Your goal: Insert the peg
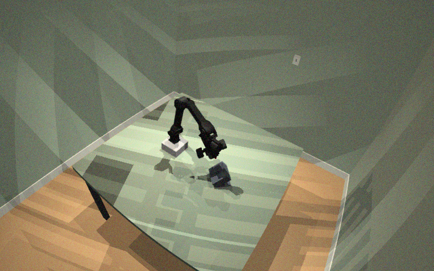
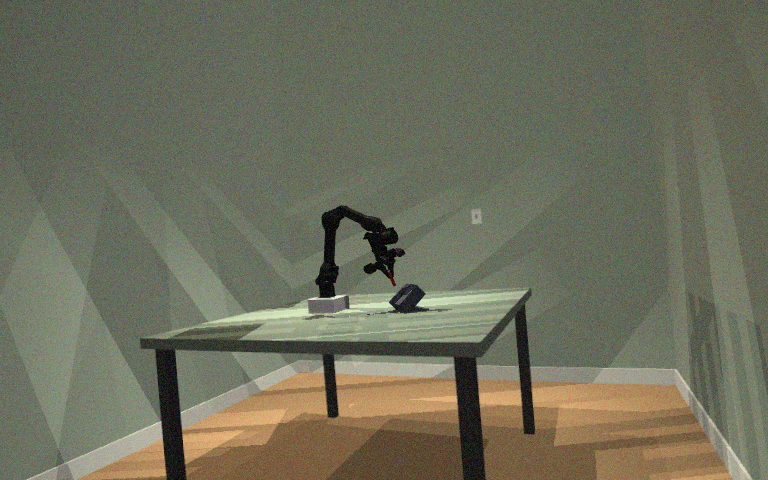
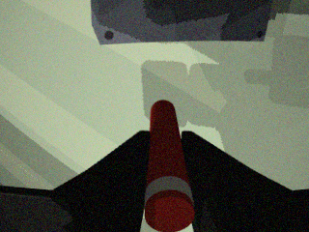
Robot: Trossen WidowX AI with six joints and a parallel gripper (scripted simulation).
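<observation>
Now: the grey sloped panel 90 mm ahead of my gripper tip, 40 mm to the right of it and 90 mm below it. From my gripper tip the other things lie so: red peg: 10 mm to the right, 20 mm above.
</observation>
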